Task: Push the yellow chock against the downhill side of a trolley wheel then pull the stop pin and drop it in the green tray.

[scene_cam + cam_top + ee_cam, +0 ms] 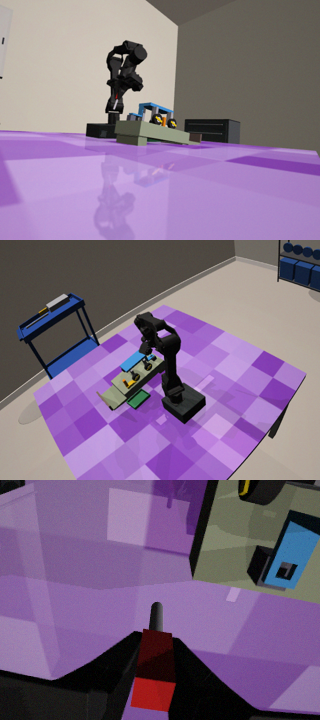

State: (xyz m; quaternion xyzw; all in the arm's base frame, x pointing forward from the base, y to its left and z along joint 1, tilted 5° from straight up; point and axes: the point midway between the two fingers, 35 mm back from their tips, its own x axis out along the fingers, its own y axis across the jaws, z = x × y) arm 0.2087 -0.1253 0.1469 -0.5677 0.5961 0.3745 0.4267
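Right now the green tray is 230 mm to the left of my gripper tip and 180 mm below it. Round my gripper tip: yellow chock 210 mm to the left, 90 mm below, 60 mm ahead; red-headed stop pin right at my gripper tip; blue trolley 120 mm to the left, 110 mm ahead, 60 mm below.
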